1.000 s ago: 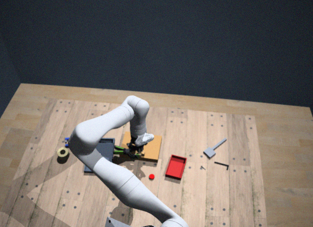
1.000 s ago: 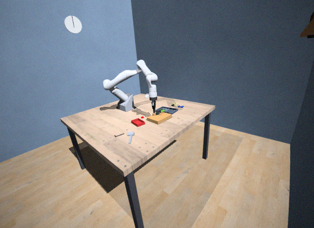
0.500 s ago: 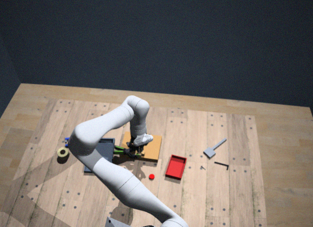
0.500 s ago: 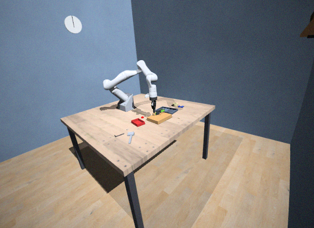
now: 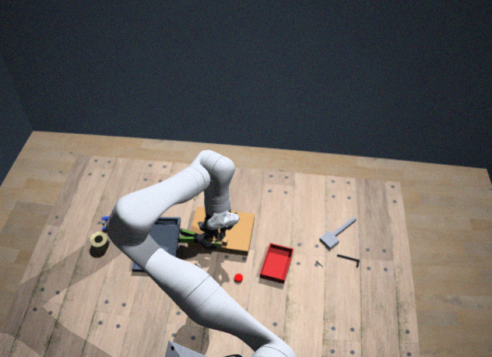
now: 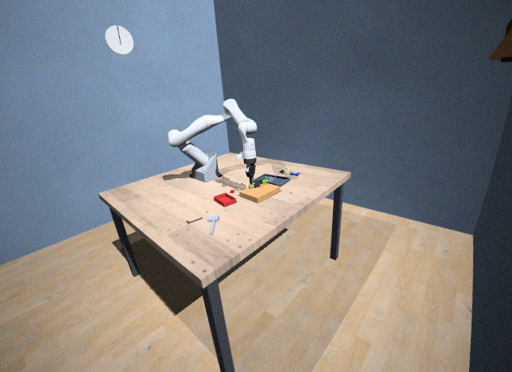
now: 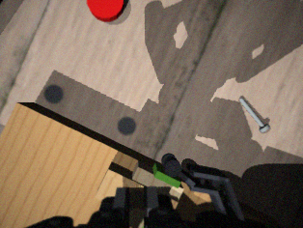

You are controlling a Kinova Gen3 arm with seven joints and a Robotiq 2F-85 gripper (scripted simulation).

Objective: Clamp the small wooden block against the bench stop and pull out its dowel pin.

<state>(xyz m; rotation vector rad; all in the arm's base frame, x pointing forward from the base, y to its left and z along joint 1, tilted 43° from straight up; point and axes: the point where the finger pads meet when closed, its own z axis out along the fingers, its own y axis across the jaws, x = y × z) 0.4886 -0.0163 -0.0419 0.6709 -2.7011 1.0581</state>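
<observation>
My hand is 2 cm above the dowel pin. From my hand the other things lie so: bench board: 6 cm below, 6 cm ahead, 1 cm to the left; then wooden block: 4 cm below; then red disc: 10 cm behind, 8 cm to the right, 8 cm below.
</observation>
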